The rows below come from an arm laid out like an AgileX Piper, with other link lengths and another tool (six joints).
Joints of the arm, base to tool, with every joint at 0 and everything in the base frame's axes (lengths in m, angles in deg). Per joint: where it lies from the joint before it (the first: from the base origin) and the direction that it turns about. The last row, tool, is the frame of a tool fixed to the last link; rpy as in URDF.
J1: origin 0 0 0.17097 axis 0 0 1
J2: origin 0 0 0 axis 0 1 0
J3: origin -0.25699 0 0.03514 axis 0 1 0
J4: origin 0.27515 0 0.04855 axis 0.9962 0 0.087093
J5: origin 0 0 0 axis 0 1 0
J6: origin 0.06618 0 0.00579 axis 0.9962 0 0.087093
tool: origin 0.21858 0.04 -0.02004 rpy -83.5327 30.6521 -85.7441
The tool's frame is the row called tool.
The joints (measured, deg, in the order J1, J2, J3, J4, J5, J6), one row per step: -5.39, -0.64, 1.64, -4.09, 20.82, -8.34; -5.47, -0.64, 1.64, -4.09, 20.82, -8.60; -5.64, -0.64, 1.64, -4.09, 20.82, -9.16; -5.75, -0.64, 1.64, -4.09, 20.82, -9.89; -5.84, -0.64, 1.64, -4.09, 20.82, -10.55; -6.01, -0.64, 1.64, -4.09, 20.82, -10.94; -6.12, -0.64, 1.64, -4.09, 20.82, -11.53; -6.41, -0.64, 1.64, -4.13, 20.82, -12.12; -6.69, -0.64, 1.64, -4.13, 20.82, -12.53; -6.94, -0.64, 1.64, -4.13, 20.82, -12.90; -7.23, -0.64, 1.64, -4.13, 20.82, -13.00; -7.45, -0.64, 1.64, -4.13, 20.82, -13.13; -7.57, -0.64, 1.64, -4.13, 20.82, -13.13
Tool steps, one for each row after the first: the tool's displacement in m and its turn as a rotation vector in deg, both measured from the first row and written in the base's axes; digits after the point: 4 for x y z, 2 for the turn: -0.0001, -0.0006, -0.0001, -0.25, 0.03, 0.00; -0.0002, -0.0019, -0.0004, -0.78, 0.10, -0.01; -0.0004, -0.0030, -0.0008, -1.47, 0.18, 0.09; -0.0006, -0.0039, -0.0011, -2.10, 0.26, 0.19; -0.0007, -0.0051, -0.0013, -2.47, 0.31, 0.13; -0.0009, -0.0061, -0.0016, -3.03, 0.39, 0.19; -0.0011, -0.0081, -0.0018, -3.63, 0.47, 0.07; -0.0012, -0.0098, -0.0020, -4.02, 0.53, -0.09; -0.0014, -0.0113, -0.0022, -4.37, 0.59, -0.24; -0.0015, -0.0128, -0.0022, -4.46, 0.61, -0.50; -0.0016, -0.0139, -0.0023, -4.58, 0.64, -0.68; -0.0016, -0.0145, -0.0023, -4.58, 0.64, -0.80
